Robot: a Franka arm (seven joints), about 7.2 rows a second.
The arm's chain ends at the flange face. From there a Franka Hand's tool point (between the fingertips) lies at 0.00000 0.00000 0.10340 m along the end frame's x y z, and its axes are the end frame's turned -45 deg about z.
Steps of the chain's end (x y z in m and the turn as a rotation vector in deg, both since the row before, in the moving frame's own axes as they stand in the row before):
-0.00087 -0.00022 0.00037 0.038 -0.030 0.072
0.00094 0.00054 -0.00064 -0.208 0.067 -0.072
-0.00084 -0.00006 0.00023 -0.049 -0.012 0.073
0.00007 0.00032 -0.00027 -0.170 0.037 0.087
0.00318 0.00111 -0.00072 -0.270 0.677 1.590
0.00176 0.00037 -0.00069 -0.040 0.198 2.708
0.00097 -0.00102 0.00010 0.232 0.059 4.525
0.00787 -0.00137 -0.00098 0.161 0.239 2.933
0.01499 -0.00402 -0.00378 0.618 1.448 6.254
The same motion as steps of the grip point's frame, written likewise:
-0.00045 -0.00086 0.00037 0.048 0.006 0.072
0.00010 0.00140 -0.00064 -0.194 -0.100 -0.072
-0.00063 -0.00059 0.00023 -0.026 -0.043 0.073
-0.00035 0.00054 -0.00027 -0.146 -0.094 0.087
0.00197 0.00425 -0.00073 -0.670 0.288 1.590
0.00118 0.00181 -0.00069 -0.168 0.112 2.708
0.00179 -0.00024 0.00010 0.122 0.206 4.525
0.00704 0.00471 -0.00098 -0.055 0.283 2.933
0.01602 0.00896 -0.00382 -0.587 1.461 6.254

